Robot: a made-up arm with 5 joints. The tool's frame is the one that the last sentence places.
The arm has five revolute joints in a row. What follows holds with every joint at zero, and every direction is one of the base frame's.
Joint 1 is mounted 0.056 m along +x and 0.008 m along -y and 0.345 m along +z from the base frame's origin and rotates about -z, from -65.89 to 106.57 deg.
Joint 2 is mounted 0.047 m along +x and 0.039 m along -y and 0.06 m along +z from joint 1 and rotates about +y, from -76.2 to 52.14 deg.
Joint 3 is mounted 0.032 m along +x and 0.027 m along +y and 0.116 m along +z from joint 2 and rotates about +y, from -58.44 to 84.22 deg.
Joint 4 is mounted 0.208 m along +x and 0.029 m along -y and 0.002 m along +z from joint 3 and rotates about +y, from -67.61 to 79.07 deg.
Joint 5 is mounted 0.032 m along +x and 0.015 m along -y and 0.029 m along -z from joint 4 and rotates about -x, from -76.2 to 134.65 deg.
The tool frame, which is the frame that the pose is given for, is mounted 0.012 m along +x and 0.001 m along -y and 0.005 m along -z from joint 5; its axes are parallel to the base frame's.
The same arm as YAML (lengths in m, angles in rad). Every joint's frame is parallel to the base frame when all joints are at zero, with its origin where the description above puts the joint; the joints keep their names.
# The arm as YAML. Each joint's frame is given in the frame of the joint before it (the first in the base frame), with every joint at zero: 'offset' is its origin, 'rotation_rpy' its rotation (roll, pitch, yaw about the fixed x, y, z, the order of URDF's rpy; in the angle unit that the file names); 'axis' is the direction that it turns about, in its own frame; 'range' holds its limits. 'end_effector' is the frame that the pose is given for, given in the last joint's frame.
length_unit: m
angle_unit: rad
chain:
  - id: joint 1
    offset: [0.056, -0.008, 0.345]
    rotation_rpy: [0.0, 0.0, 0.0]
    axis: [0.0, 0.0, -1.0]
    range: [-1.15, 1.86]
  - id: joint 2
    offset: [0.047, -0.039, 0.06]
    rotation_rpy: [0.0, 0.0, 0.0]
    axis: [0.0, 1.0, 0.0]
    range: [-1.3299, 0.91]
  - id: joint 3
    offset: [0.032, 0.027, 0.116]
    rotation_rpy: [0.0, 0.0, 0.0]
    axis: [0.0, 1.0, 0.0]
    range: [-1.02, 1.4699]
  - id: joint 4
    offset: [0.208, -0.029, 0.002]
    rotation_rpy: [0.0, 0.0, 0.0]
    axis: [0.0, 1.0, 0.0]
    range: [-1.18, 1.38]
  - id: joint 5
    offset: [0.032, -0.015, -0.029]
    rotation_rpy: [0.0, 0.0, 0.0]
    axis: [-1.0, 0.0, 0.0]
    range: [-1.3299, 2.3501]
end_effector:
  offset: [0.012, -0.001, -0.005]
  rotation_rpy: [0.0, 0.0, 0.0]

